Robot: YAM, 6 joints.
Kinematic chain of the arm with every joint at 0, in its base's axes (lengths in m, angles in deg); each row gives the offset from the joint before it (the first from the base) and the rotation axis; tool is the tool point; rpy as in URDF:
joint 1: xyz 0 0 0.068 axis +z
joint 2: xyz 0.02 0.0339 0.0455 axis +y
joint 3: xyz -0.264 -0.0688 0 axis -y
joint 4: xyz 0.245 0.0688 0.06 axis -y
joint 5: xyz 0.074 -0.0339 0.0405 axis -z
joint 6: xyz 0.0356 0 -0.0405 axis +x
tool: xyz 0 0 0 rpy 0 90 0
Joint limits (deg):
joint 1: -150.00..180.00
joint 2: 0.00..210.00
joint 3: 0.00..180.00
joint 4: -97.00..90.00
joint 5: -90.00..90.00
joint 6: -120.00..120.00
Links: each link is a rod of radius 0.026 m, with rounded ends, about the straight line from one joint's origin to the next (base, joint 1, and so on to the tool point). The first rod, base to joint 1, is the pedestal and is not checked.
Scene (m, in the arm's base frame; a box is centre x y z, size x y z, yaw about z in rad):
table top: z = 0
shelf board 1: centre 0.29 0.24 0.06 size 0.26 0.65 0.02 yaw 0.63
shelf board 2: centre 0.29 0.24 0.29 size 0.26 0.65 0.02 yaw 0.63
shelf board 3: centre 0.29 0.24 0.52 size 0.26 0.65 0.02 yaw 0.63
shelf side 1: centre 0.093 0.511 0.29 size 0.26 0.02 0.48 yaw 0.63
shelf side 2: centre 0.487 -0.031 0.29 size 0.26 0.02 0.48 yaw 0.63
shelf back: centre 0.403 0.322 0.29 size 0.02 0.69 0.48 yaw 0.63
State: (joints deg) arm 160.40 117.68 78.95 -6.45 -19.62 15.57
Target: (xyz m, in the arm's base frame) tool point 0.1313 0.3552 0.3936
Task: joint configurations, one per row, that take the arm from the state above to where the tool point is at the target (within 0.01 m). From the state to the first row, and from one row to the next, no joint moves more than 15 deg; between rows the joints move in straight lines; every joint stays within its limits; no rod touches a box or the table.
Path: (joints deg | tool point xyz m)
1: 147.96 109.33 77.27 -8.22 -18.81 15.57 | -0.3698 0.2179 0.2138
2: 135.52 100.99 75.60 -9.99 -18.01 15.57 | -0.2969 0.2761 0.2594
3: 123.08 92.64 73.92 -11.75 -17.20 15.57 | -0.2143 0.3098 0.3006
4: 110.64 84.29 72.24 -13.52 -16.39 15.57 | -0.1305 0.3178 0.3370
5: 98.20 75.95 70.56 -15.29 -15.58 15.57 | -0.0532 0.3023 0.3681
6: 85.76 67.60 68.89 -17.06 -14.78 15.57 | 0.0107 0.2673 0.3936
7: 77.19 79.09 77.19 -11.81 -13.23 15.57 | 0.0635 0.3162 0.3988
8: 68.62 90.58 85.50 -6.57 -11.69 15.57 | 0.1313 0.3552 0.3936

